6 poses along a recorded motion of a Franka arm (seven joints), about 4.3 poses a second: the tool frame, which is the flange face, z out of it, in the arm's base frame.
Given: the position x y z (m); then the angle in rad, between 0 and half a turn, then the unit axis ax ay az.
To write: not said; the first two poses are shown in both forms.
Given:
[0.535 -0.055 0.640 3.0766 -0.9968 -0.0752 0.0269]
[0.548 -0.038 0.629 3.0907 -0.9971 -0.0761 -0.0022]
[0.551 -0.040 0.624 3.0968 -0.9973 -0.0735 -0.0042]
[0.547 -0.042 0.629 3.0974 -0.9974 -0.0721 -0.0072]
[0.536 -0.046 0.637 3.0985 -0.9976 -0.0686 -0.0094]
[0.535 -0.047 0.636 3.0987 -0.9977 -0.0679 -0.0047]
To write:
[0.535 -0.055 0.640 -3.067 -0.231 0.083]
[0.548 -0.038 0.629 -3.082 -0.235 -0.007]
[0.551 -0.040 0.624 -3.088 -0.228 -0.013]
[0.547 -0.042 0.629 -3.089 -0.223 -0.022]
[0.536 -0.046 0.637 -3.091 -0.213 -0.029]
[0.535 -0.047 0.636 -3.092 -0.210 -0.015]

